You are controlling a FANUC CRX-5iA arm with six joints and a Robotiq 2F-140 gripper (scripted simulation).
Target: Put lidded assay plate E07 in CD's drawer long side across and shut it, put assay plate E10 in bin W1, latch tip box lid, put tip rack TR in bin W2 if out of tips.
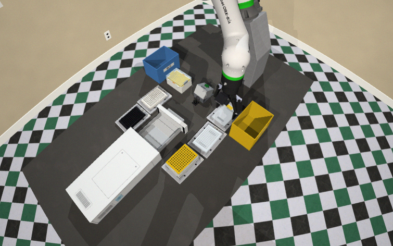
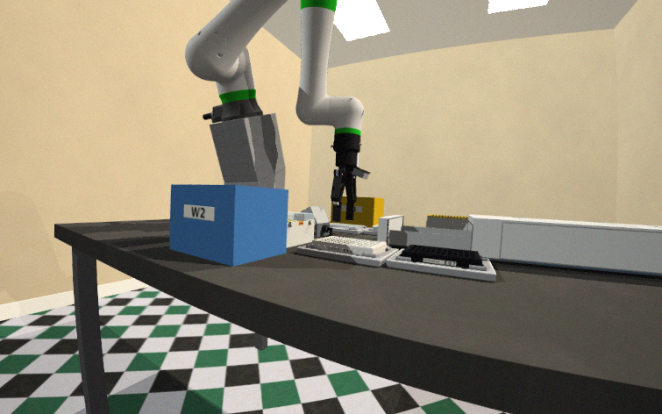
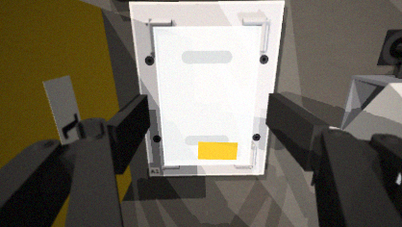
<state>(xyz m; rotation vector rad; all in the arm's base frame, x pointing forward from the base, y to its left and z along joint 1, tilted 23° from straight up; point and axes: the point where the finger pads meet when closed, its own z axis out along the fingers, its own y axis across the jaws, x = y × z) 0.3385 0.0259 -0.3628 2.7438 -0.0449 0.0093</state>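
Now: hand 4 cm above the lid. From my hand the other things lie so: yellow bin W1: 1 cm behind, 15 cm to the left, 2 cm below; then DONE key box: 3 cm behind, 17 cm to the right; then nest N3: 17 cm ahead, 2 cm to the left, 5 cm below.
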